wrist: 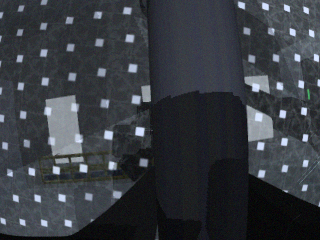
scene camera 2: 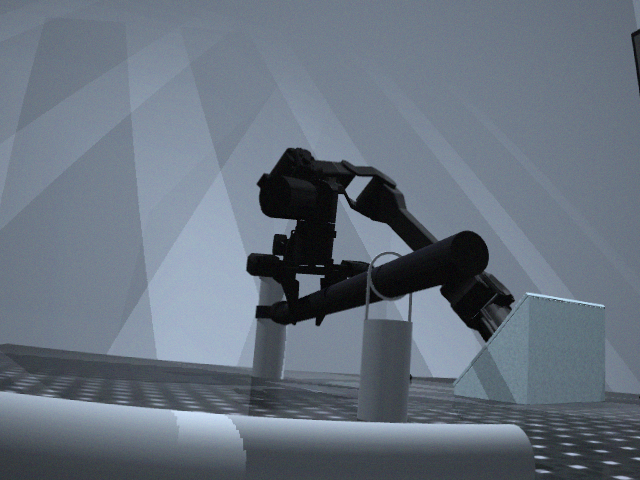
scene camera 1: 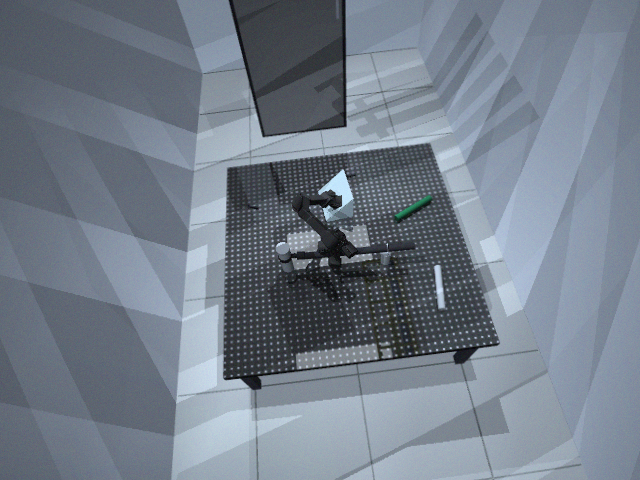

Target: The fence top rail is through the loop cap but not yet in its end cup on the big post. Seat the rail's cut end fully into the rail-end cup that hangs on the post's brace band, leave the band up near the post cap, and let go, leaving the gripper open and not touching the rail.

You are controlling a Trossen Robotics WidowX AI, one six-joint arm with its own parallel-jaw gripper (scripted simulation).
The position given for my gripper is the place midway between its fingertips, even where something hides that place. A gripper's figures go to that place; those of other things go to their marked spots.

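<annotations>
A dark top rail [wrist: 199, 109] sits 6 cm from the lens, and my own gripper [wrist: 191, 174] is 10 cm from the lens.
</annotations>
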